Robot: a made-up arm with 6 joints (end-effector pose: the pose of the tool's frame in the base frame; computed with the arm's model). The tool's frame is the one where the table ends. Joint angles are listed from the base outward.
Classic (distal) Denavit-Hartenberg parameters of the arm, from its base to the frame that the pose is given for. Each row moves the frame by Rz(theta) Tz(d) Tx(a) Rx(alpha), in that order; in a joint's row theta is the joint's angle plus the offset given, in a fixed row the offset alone. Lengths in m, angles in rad.
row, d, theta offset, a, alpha
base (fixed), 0, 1.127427, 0.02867, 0
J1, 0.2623, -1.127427, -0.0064, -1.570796
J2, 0, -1.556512, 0.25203, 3.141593
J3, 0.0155, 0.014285, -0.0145, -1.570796
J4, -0.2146, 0, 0.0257, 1.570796
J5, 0.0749, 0, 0.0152, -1.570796
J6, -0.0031, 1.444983, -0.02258, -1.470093
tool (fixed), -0.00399, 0.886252, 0, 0
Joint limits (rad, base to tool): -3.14..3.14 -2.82..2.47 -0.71..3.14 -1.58..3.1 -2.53..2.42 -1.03..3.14
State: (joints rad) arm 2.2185 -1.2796 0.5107 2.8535 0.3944 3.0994
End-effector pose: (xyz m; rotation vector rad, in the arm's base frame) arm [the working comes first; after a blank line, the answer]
Working (the frame after each row of the table, in the pose's form):
after base (fixed): 0.0123 0.0259 0.0000 0.0000 0.0000 1.1274
after J1: 0.0162 0.0208 0.2623 -0.8297 -1.6682 1.6682
after J2: 0.1612 -0.1709 0.3381 -1.5761 0.5028 -0.9535
after J3: 0.1650 -0.1502 0.3413 -2.7123 1.3490 0.2989
after J4: 0.1729 -0.1727 0.5561 -0.4169 -1.9056 1.6695
after J5: 0.1163 -0.2236 0.5487 0.9374 2.7949 0.0010
after J6: 0.1260 -0.2033 0.5524 1.1289 -1.8063 -1.3694

0.1294 -0.2051 0.5535 0.2243 -1.9342 -0.8188
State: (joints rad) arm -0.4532 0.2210 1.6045 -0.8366 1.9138 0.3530
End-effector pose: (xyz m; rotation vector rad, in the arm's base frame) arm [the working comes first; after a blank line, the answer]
Working (the frame after each row of the table, in the pose's form):
after base (fixed): 0.0123 0.0259 0.0000 0.0000 0.0000 1.1274
after J1: 0.0065 0.0287 0.2623 -1.5414 0.3554 -0.3554
after J2: 0.0594 0.0030 0.5074 1.0099 -1.2580 0.6888
after J3: 0.0654 -0.0172 0.5047 -0.6647 -2.8828 -0.0624
after J4: 0.0778 -0.0444 0.7187 -0.5588 2.1843 -1.9467
after J5: 0.1072 -0.1104 0.6937 -0.1381 1.3609 0.4087
after J6: 0.1131 -0.1306 0.6851 0.2756 -0.3565 1.9461

0.1130 -0.1291 0.6814 0.1170 -0.5361 2.8121
